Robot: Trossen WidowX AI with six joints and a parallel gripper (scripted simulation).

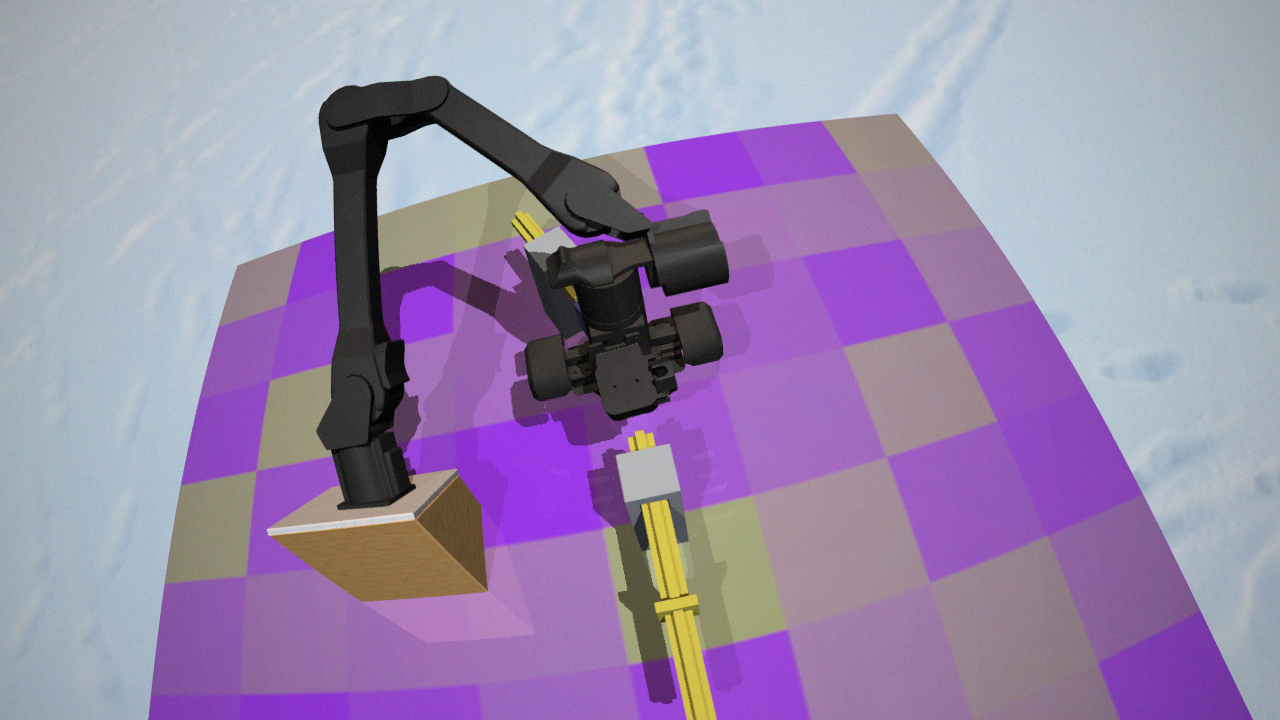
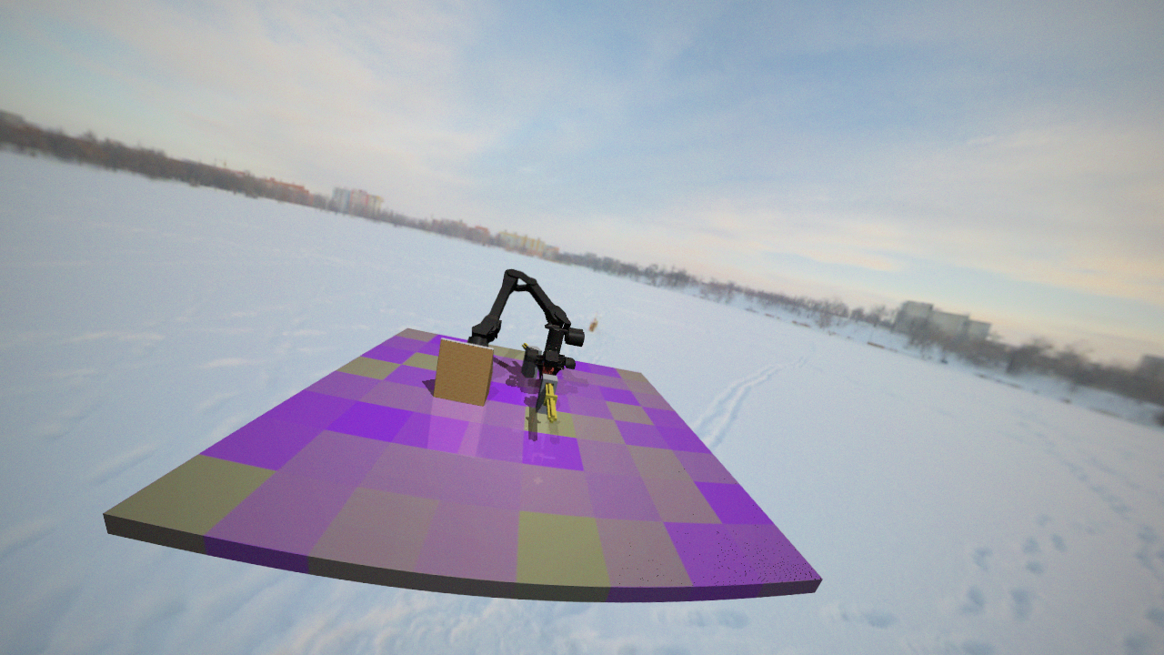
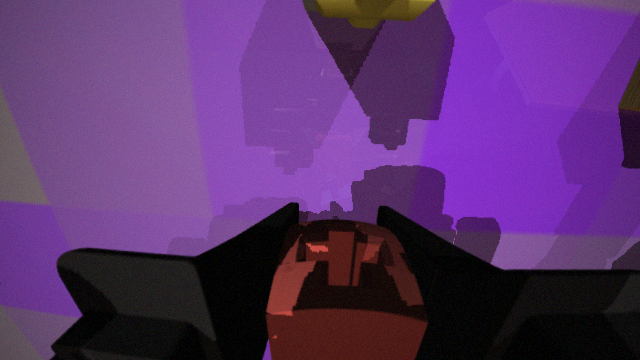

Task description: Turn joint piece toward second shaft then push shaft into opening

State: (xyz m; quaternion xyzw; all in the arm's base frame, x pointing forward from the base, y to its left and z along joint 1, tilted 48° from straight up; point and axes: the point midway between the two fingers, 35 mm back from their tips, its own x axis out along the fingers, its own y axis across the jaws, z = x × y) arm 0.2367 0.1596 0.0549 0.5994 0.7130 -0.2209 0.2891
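Right now my gripper tip is 2 cm to the right of the red square joint piece and 4 cm below it.
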